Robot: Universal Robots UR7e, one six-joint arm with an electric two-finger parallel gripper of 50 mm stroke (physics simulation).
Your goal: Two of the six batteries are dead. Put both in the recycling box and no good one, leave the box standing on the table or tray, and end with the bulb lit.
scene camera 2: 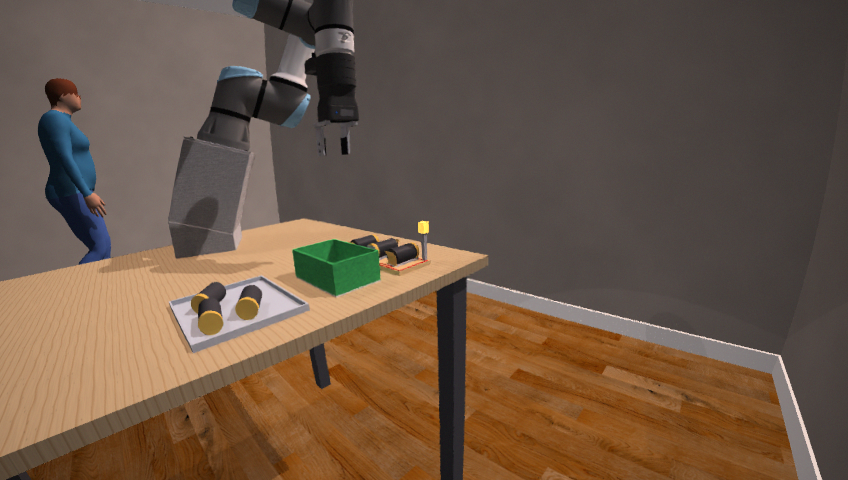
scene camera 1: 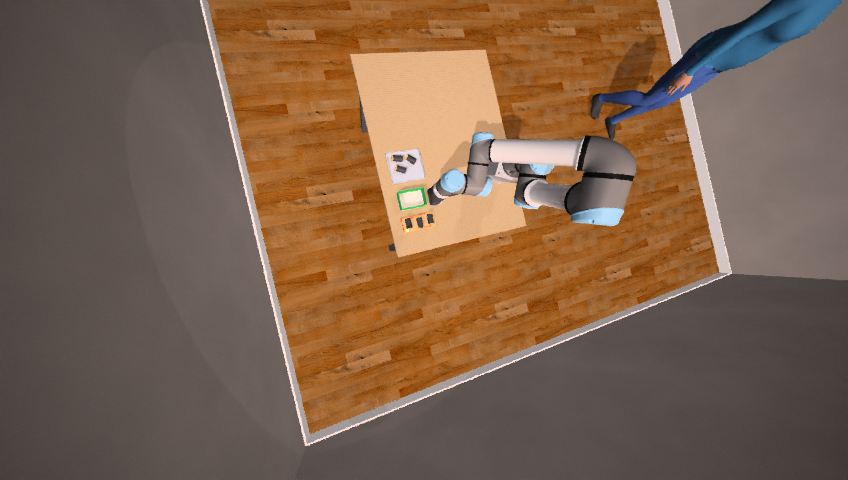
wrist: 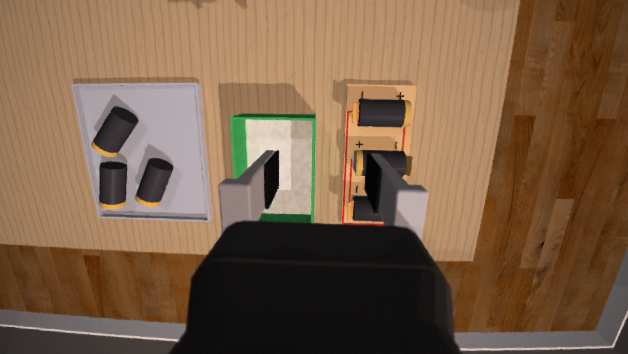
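Pixels of known places: gripper, fingertip midpoint: [scene camera 2: 334,155] [wrist: 322,170]; arm's base at its link origin: [scene camera 2: 223,145].
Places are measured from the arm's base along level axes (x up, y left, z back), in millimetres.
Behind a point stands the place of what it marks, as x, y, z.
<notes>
My gripper [scene camera 2: 334,153] @(-58, 170, -433) [wrist: 322,170] @(-58, 170, -433) is open and empty, high above the table, over the gap between box and holder in the wrist view. The green recycling box [scene camera 1: 399,200] @(-250, 132, -575) [scene camera 2: 336,273] @(-253, 91, -583) [wrist: 238,145] @(-253, 70, -472) stands upright on the table; no battery shows inside. Three black batteries with gold ends [wrist: 116,130] @(-260, -97, -483) [wrist: 113,183] @(-262, -104, -560) [wrist: 155,181] @(-260, -41, -544) lie on the grey tray [scene camera 1: 413,175] @(-292, -22, -477) [scene camera 2: 279,303] @(-292, -5, -551) [wrist: 180,110] @(-292, -27, -447). Three more [wrist: 382,113] @(-250, 238, -401) [wrist: 390,163] @(-250, 263, -459) [wrist: 365,208] @(-251, 246, -525) lie in the wooden holder [wrist: 380,136] @(-285, 250, -432); my right finger partly hides the lower two. The bulb [scene camera 2: 423,227] @(-213, 298, -556) on its post is bright yellow, looking lit.
The wooden table [scene camera 1: 428,95] @(-295, -513, -349) [scene camera 2: 89,333] @(-295, -305, -466) [wrist: 280,45] @(-295, 98, -341) carries everything. The holder is near the table's corner, with the box between it and the tray. The arm's grey base block [scene camera 2: 208,190] @(-120, -60, -77) stands at the far side. A person [scene camera 1: 737,47] [scene camera 2: 68,142] stands beyond the table.
</notes>
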